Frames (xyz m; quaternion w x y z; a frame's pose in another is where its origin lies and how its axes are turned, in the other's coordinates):
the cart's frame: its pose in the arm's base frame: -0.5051 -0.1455 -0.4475 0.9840 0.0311 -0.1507 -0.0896
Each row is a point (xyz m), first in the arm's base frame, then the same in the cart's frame.
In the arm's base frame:
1: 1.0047 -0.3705 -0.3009
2: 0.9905 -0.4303 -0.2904
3: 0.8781 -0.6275 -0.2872
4: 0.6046 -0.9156 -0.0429
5: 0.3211 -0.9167 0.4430
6: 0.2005 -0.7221 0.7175
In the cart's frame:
1: 1.5014 0.0441 -0.3089
2: 1.5023 -0.0161 -0.2925
3: 1.4343 -0.2282 -0.2488
4: 1.3022 -0.5353 0.0765
5: 1.1778 -0.5408 0.6251
6: 1.1083 -0.3456 0.9163

